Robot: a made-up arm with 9 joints. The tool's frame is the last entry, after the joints.
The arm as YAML. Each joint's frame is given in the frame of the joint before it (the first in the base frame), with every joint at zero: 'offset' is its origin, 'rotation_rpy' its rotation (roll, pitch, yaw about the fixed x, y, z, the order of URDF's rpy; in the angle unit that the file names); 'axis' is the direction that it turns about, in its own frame. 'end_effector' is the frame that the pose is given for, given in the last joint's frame.
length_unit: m
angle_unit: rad
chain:
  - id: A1
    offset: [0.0, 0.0, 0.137]
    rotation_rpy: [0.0, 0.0, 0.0]
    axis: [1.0, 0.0, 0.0]
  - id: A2
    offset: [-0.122, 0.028, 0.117]
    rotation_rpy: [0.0, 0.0, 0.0]
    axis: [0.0, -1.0, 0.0]
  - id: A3
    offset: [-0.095, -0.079, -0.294]
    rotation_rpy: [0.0, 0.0, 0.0]
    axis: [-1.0, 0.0, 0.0]
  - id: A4
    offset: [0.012, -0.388, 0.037]
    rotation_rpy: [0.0, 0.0, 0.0]
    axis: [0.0, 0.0, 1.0]
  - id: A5
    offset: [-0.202, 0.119, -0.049]
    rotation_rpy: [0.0, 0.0, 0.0]
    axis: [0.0, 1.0, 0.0]
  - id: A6
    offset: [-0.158, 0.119, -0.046]
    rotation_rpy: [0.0, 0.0, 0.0]
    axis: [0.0, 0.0, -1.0]
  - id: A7
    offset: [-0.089, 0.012, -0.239]
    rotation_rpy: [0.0, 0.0, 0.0]
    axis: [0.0, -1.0, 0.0]
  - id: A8
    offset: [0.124, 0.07, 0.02]
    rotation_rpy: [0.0, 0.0, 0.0]
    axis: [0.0, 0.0, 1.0]
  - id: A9
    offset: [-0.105, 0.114, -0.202]
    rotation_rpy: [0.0, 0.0, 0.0]
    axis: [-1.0, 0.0, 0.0]
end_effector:
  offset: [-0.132, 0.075, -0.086]
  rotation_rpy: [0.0, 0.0, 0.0]
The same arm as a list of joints. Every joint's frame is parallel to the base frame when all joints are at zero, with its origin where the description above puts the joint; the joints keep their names.
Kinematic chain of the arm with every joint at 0, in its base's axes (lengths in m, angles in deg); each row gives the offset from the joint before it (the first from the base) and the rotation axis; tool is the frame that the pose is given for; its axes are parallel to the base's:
A1: xyz 0 0 0.137 axis +x
A2: xyz -0.122 0.028 0.117 axis -y
A3: xyz -0.095 -0.079 -0.294 axis -x
A4: xyz 0.012 -0.388 0.037 axis +z
A5: xyz -0.202 0.119 -0.049 axis +y
A6: xyz -0.158 0.119 -0.046 axis -z
A7: xyz -0.089 0.012 -0.239 axis -y
A8: xyz 0.124 0.07 0.02 axis +z
A9: xyz -0.105 0.114 -0.202 axis -x
tool: xyz -0.132 0.075 -0.086

